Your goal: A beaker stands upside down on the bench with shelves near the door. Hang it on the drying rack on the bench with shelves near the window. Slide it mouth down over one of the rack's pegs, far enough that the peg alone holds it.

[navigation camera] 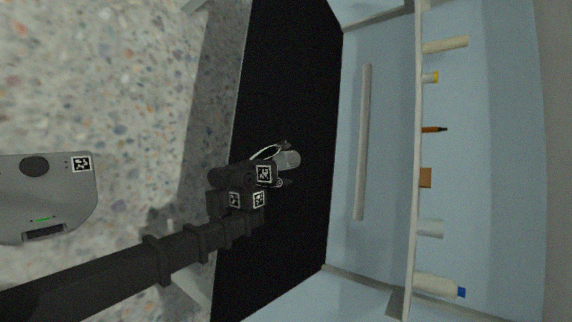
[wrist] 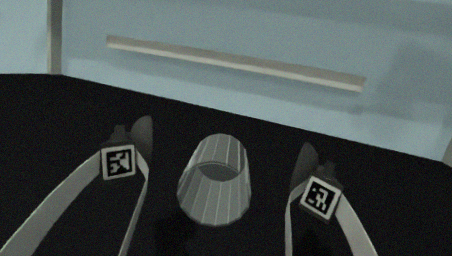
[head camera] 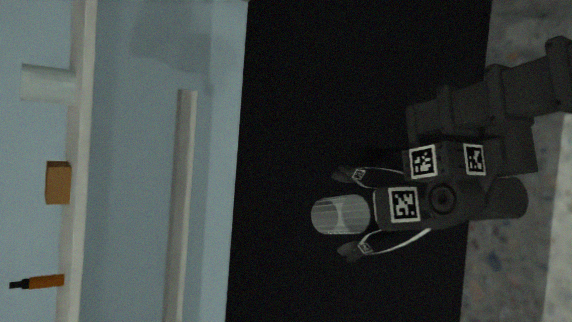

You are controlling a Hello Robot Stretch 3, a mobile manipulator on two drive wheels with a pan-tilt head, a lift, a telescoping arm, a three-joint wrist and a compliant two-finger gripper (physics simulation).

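Frame: origin at the robot's base, x ahead, y left, z up, level; centimetres.
Where they show: gripper, fingertip midpoint: (navigation camera: 289, 163) (wrist: 224, 147) (head camera: 338, 212); robot's base at its link origin: (navigation camera: 35, 165).
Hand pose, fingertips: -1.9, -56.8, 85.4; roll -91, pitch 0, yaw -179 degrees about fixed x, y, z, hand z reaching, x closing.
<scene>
Each offset is from my fingertips to the top centre of the thing, as dx, dy, dz. "pt": to the spot under its first point. Level surfaces: height alone.
A clear grey beaker {+0.2, -6.4, -2.2} (head camera: 327, 216) (navigation camera: 292, 160) (wrist: 215, 197) stands on the black bench top {dz -9.2} (head camera: 280, 125) (navigation camera: 295, 90) (wrist: 30, 115). Which of its ends is closed is hard to tell. My gripper (head camera: 347, 212) (navigation camera: 285, 164) (wrist: 224, 147) is open, with one finger on each side of the beaker. In the wrist view a gap shows between the beaker and each finger, and the beaker lies roughly midway between them. The drying rack does not show in these views.
Behind the bench, a shelf board (head camera: 82, 150) (navigation camera: 419, 150) holds a brown box {pt -8.5, -39.7, +38.7} (head camera: 58, 185) (navigation camera: 425, 177), an orange bottle {pt +10.4, -45.9, +39.6} (head camera: 46, 281) (navigation camera: 431, 130), a pale cylinder {pt -27.5, -34.9, +41.4} (head camera: 47, 84) (navigation camera: 431, 228) and a blue-capped bottle {pt -49.8, -33.8, +44.4} (navigation camera: 435, 284). A long bar (head camera: 182, 200) (navigation camera: 363, 145) (wrist: 235, 63) runs below it.
</scene>
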